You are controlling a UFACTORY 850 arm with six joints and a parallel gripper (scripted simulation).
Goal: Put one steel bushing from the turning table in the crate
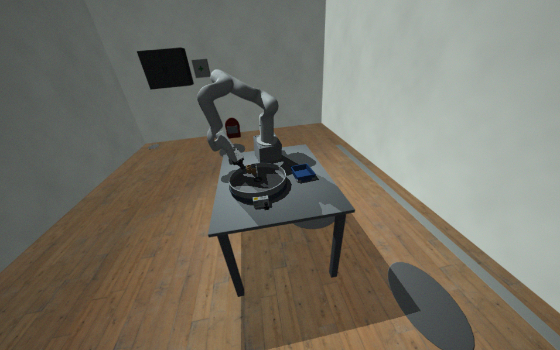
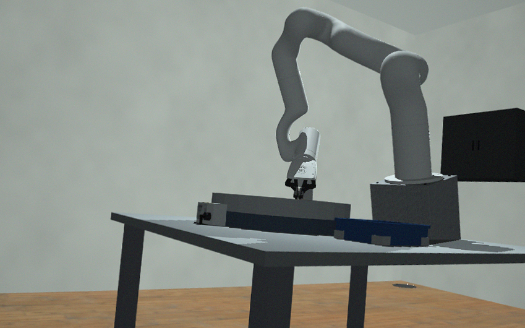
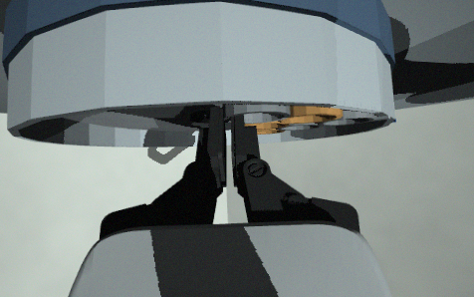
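Right now the blue crate is 44 cm to the left of my hand, 17 cm ahead of it and 8 cm below it. The rest, counted from my hand: round turning table: 17 cm ahead, 8 cm to the left, 6 cm below.
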